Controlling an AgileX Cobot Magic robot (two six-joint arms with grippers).
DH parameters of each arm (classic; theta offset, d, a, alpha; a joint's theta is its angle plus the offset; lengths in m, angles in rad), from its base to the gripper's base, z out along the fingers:
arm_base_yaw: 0 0.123 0 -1.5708
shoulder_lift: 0.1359 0 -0.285 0
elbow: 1.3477 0 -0.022 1.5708
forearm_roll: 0 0.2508 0 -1.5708
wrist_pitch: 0 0 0.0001 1.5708
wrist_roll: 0 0.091 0 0
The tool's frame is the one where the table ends.
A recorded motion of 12 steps. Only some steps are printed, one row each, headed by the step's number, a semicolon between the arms.
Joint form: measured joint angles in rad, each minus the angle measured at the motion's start. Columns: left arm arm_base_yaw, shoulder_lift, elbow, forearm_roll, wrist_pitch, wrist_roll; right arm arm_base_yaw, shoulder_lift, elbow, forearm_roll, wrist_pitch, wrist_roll.
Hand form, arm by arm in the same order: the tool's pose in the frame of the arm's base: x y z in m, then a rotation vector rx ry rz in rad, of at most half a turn. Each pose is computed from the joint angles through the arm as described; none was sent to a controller.
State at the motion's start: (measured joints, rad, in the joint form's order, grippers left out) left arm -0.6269 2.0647 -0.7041 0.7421 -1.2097 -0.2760; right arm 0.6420 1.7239 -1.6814 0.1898 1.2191 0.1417
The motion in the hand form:
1: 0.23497 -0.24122 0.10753 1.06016 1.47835 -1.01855; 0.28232 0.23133 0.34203 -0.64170 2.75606 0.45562
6: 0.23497 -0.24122 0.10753 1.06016 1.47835 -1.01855; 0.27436 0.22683 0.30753 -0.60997 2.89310 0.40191
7: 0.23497 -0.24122 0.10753 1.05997 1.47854 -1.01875; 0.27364 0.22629 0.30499 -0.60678 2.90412 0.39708
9: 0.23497 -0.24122 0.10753 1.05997 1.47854 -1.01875; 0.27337 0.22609 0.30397 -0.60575 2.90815 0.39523
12: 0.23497 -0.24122 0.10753 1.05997 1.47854 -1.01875; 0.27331 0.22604 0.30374 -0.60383 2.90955 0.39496
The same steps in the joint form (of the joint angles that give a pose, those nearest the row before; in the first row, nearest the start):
1: 0.0000 0.0000 0.0000 0.0000 0.0000 0.0000; 0.0011 -0.0008 0.0181 -0.0035 0.0000 0.0132
6: 0.0000 0.0000 0.0000 0.0000 0.0000 0.0000; 0.0043 -0.0012 0.1418 -0.0033 0.0010 0.0473
7: 0.0000 0.0000 0.0000 0.0000 0.0000 -0.0003; 0.0043 -0.0012 0.1510 -0.0033 0.0019 0.0502
9: 0.0000 0.0000 0.0000 0.0000 0.0000 -0.0003; 0.0043 -0.0011 0.1547 -0.0033 0.0019 0.0511
12: 0.0000 0.0000 0.0000 0.0000 0.0000 -0.0003; 0.0043 -0.0011 0.1556 -0.0033 0.0019 0.0524

